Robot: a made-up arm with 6 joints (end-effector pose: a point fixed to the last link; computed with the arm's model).
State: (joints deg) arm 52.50 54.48 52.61 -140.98 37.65 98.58
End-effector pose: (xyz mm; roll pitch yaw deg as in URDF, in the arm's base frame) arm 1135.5 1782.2 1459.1 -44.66 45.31 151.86
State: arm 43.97 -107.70 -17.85 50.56 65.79 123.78
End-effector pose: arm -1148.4 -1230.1 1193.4 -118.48 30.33 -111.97
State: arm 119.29 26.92 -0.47 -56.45 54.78 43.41
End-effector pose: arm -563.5 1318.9 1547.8 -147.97 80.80 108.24
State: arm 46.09 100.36 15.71 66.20 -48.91 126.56
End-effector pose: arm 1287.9 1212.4 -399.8 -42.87 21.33 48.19
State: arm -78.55 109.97 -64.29 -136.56 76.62 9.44
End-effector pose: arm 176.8 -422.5 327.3 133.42 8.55 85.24
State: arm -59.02 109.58 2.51 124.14 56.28 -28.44
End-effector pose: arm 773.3 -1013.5 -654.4 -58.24 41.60 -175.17
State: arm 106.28 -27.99 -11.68 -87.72 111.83 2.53
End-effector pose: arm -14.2 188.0 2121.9 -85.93 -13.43 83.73
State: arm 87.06 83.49 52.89 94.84 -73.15 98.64
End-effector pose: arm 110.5 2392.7 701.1 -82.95 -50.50 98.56
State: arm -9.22 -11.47 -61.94 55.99 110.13 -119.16
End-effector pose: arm 355.6 -151.3 1693.9 -127.47 9.65 150.02
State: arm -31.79 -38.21 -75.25 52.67 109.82 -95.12
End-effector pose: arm -194.9 -16.1 1576.0 -145.25 36.60 101.96
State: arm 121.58 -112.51 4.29 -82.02 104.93 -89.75
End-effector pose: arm 885.6 -1307.2 1024.4 71.10 26.28 -67.26
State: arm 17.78 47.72 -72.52 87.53 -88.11 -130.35
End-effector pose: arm 780.3 227.8 839.9 89.60 10.14 -165.37
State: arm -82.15 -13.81 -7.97 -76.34 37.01 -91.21
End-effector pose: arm -68.4 -528.9 2104.8 -154.56 -75.73 34.84
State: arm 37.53 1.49 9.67 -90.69 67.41 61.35
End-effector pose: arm 742.1 544.1 2176.3 -94.20 53.46 56.62
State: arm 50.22 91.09 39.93 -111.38 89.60 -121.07
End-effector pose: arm 1138.8 1469.3 -75.1 -57.29 -64.34 3.44
